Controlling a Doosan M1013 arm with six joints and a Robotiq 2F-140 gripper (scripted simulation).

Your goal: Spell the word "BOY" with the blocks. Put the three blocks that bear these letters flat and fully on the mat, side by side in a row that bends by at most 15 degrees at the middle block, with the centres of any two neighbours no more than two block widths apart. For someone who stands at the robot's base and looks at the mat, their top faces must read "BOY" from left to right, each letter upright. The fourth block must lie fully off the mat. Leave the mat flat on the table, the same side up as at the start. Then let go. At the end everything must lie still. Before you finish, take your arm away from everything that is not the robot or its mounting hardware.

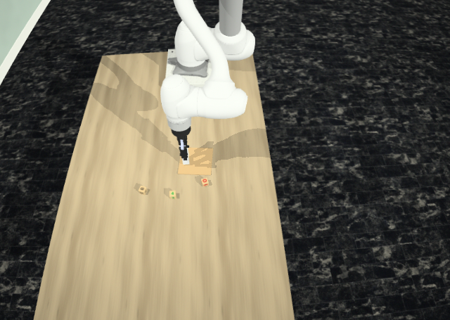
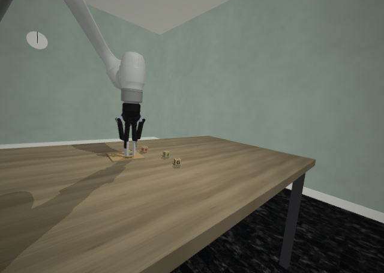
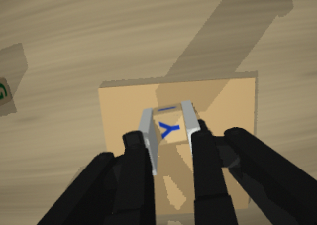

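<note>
The tan square mat is 1 cm behind my hand, 4 cm to the left of it and 4 cm below it.
</note>
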